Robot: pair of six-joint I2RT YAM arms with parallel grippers.
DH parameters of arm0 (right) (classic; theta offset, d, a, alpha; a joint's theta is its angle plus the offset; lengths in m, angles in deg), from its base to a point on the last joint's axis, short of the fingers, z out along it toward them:
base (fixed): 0 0 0 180
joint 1: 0 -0.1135 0.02 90
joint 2: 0 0 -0.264 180
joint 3: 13.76 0 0.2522 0
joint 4: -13.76 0 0.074 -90
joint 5: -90 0 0 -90
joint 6: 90 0.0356 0 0
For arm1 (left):
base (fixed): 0 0 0 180
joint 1: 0 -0.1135 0.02 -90
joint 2: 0 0 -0.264 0
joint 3: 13.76 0 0.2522 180
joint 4: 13.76 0 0.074 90
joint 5: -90 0 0 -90
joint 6: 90 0.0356 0 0
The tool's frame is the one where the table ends.
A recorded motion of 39 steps. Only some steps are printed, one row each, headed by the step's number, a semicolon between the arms.
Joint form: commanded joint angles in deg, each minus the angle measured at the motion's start. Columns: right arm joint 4, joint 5, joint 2, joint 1, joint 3, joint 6; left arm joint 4, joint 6, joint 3, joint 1, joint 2, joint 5.
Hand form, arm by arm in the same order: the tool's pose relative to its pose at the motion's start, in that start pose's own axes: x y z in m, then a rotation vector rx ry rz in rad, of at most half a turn. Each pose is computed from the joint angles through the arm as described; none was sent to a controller.
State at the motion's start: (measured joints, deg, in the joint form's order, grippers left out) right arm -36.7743 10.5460 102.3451 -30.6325 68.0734 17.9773; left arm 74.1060 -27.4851 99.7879 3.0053 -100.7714 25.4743
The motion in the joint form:
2: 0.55 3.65 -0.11 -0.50 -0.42 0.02; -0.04 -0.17 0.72 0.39 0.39 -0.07
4: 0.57 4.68 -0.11 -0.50 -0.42 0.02; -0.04 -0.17 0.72 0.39 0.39 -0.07
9: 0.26 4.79 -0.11 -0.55 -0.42 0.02; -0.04 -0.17 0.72 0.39 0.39 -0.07
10: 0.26 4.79 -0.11 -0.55 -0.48 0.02; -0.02 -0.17 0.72 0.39 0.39 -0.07
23: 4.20 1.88 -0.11 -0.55 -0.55 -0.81; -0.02 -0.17 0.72 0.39 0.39 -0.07
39: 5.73 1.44 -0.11 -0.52 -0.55 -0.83; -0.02 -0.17 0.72 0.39 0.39 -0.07
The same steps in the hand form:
2: 0.0025 0.0046 0.0012 -0.0640 0.0183 -0.0086; -0.0008 -0.0001 -0.0061 0.0124 -0.0172 -0.0057
4: 0.0026 0.0052 0.0012 -0.0812 0.0236 -0.0087; -0.0008 -0.0001 -0.0061 0.0124 -0.0172 -0.0057
9: 0.0033 0.0053 0.0012 -0.0816 0.0295 -0.0083; -0.0008 -0.0001 -0.0061 0.0124 -0.0172 -0.0057
10: 0.0036 0.0052 0.0014 -0.0813 0.0305 -0.0081; -0.0008 -0.0001 -0.0061 0.0122 -0.0169 -0.0055
23: -0.0038 0.0058 0.0015 -0.0534 -0.0487 -0.0360; -0.0008 -0.0001 -0.0061 0.0122 -0.0169 -0.0055
39: -0.0067 0.0063 0.0013 -0.0540 -0.0762 -0.0408; -0.0008 -0.0001 -0.0061 0.0122 -0.0169 -0.0055

